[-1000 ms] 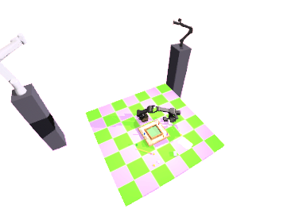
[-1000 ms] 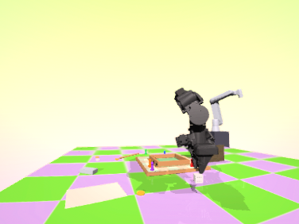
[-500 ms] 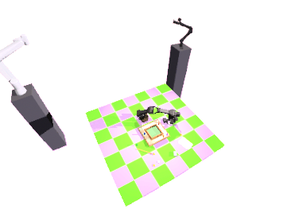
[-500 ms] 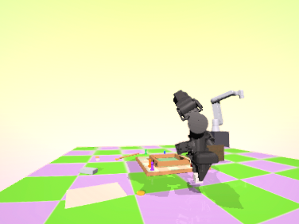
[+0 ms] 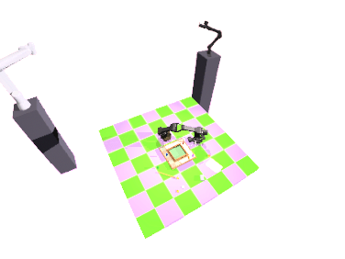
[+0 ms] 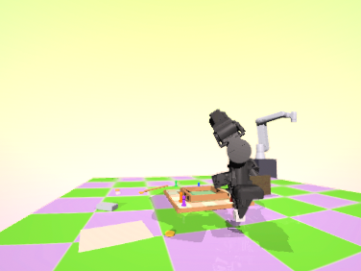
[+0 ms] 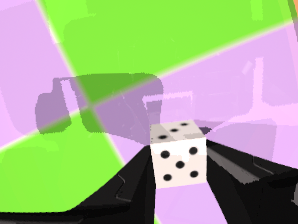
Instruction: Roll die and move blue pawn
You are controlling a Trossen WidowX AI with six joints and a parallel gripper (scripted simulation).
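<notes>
The blue pawn lies 35 cm to the right of my gripper tip and 2 cm above it. The rest, counted from my gripper tip: red pawn: 5 cm behind, 13 cm to the right, 2 cm above; purple pawn: 13 cm ahead, 12 cm to the right, 2 cm above; white die: right at my gripper tip.
</notes>
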